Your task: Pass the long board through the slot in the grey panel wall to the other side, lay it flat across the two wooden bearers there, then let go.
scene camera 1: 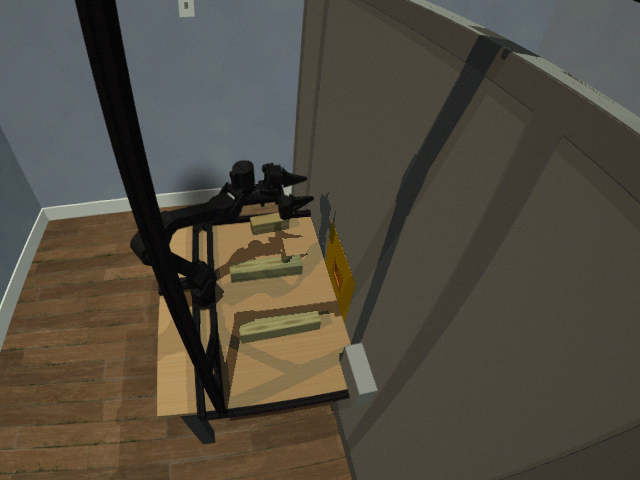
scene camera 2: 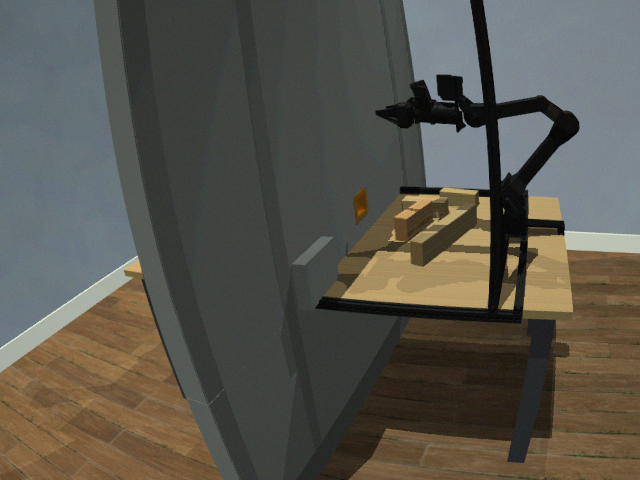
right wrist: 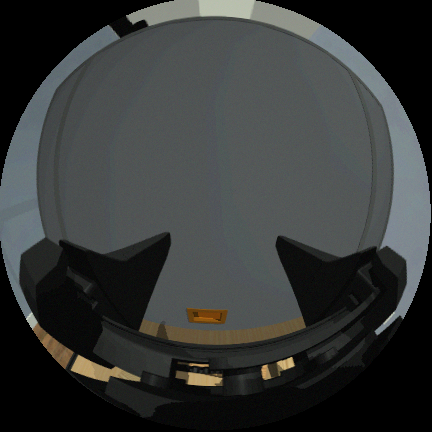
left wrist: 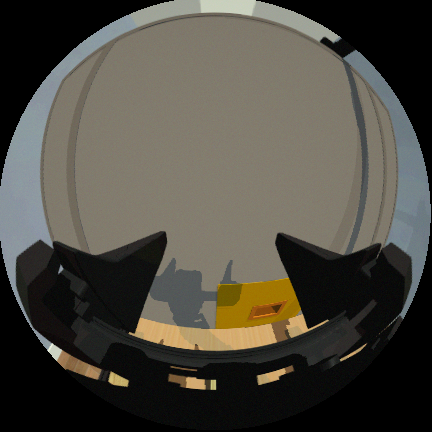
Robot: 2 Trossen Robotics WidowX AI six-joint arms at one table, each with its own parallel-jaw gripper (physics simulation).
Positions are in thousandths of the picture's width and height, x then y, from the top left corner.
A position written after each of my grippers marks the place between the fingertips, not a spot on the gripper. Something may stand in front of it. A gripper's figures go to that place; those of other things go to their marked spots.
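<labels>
My left gripper (scene camera 1: 485, 391) is 104 cm from the lens; a grey panel wall (scene camera 1: 740, 403) is 49 cm from the lens.
</labels>
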